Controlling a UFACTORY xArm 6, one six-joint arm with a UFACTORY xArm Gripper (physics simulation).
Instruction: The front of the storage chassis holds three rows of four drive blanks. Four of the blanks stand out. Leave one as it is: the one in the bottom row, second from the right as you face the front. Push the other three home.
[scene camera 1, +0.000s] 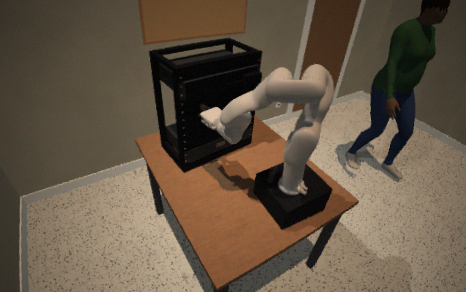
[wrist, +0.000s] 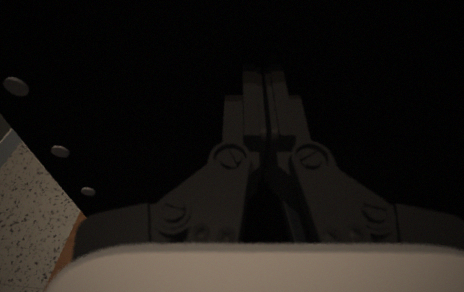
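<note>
The storage chassis (scene camera 1: 212, 89) is a black box mounted in a black rack. Its front is very dark, and the separate drive blanks cannot be made out in either view, so which of them stand out cannot be told. My gripper (scene camera 1: 202, 107) (wrist: 259, 91) is shut and empty, with its two fingers side by side. In the scene view it is in front of the left part of the chassis front, at about mid height of the rack. In the wrist view the fingertips fade into the black front, and whether they touch it cannot be told.
The rack (scene camera 1: 183, 125) stands at the back of the wooden table (scene camera 1: 200, 215), with a row of screws down its left front post. A panel with a small label (scene camera 1: 220, 143) is low in the rack. The arm's black base block (scene camera 1: 292, 200) is at the right. A person (scene camera 1: 407, 60) stands beyond the table.
</note>
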